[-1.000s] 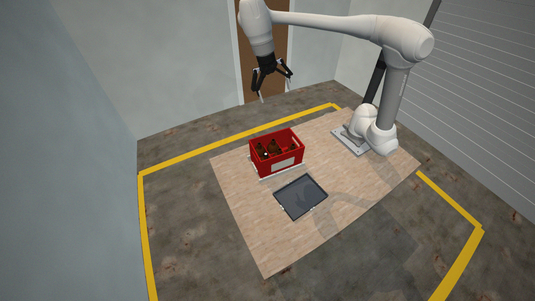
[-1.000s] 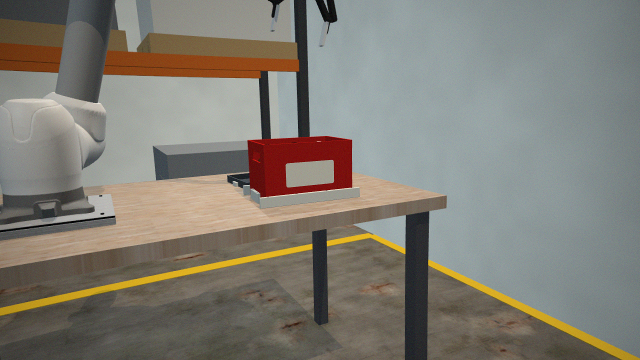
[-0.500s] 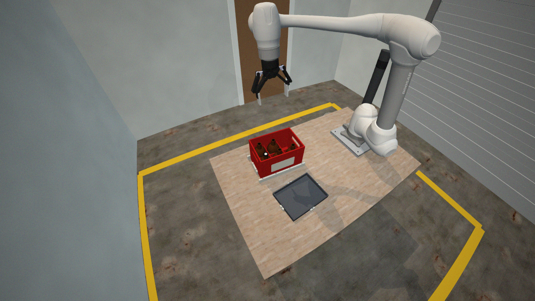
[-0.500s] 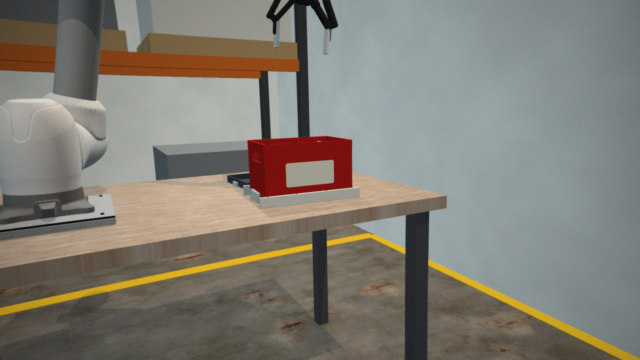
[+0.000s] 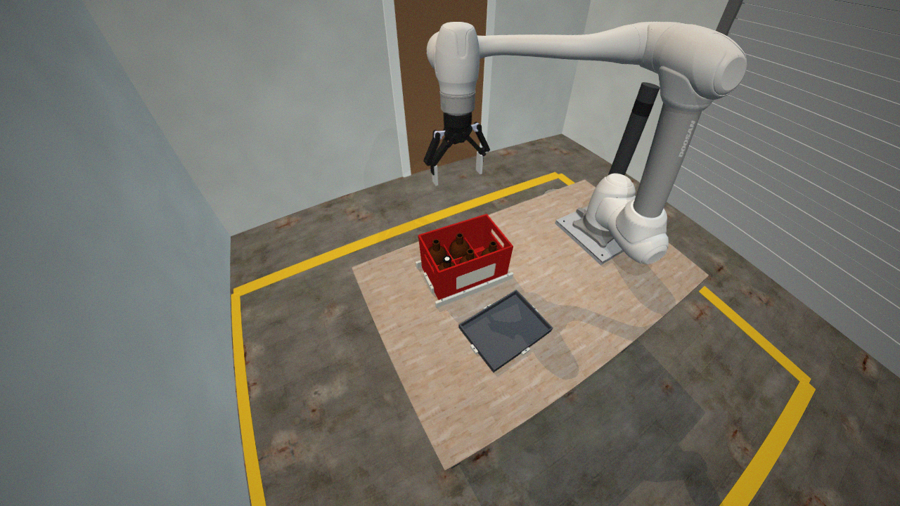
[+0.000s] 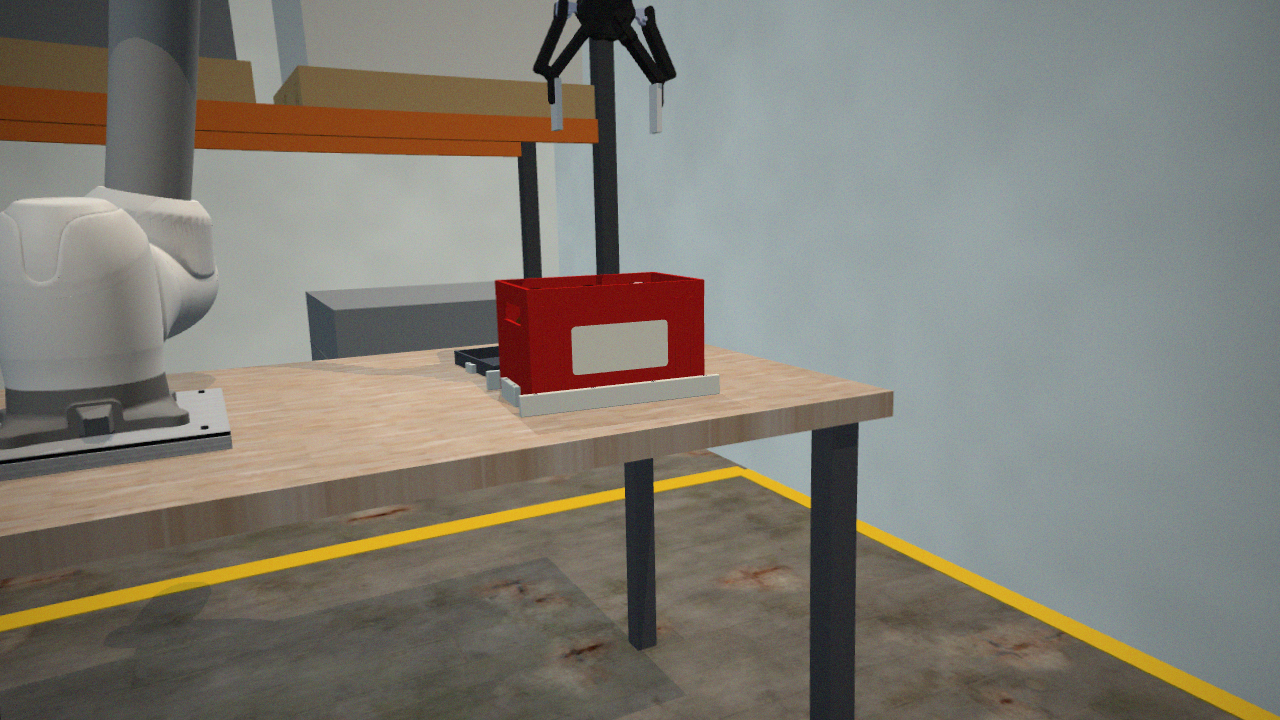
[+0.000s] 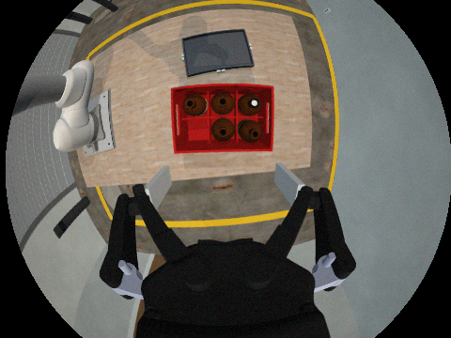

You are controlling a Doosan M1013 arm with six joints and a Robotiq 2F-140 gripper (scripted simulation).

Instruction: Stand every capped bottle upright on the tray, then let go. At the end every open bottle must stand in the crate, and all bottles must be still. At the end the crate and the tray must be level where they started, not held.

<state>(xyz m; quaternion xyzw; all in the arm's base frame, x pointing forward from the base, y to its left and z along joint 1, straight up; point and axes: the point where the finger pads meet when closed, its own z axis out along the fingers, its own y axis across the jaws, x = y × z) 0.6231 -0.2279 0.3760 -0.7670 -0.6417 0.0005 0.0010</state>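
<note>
My gripper is now 10 cm short of the brown capped bottle, 9 cm to the right of it and 31 cm above it. Also, from my hand: dark grey tray: 4 cm ahead, 35 cm to the left, 38 cm below; crate: 1 cm ahead, 7 cm to the left, 31 cm below.
</note>
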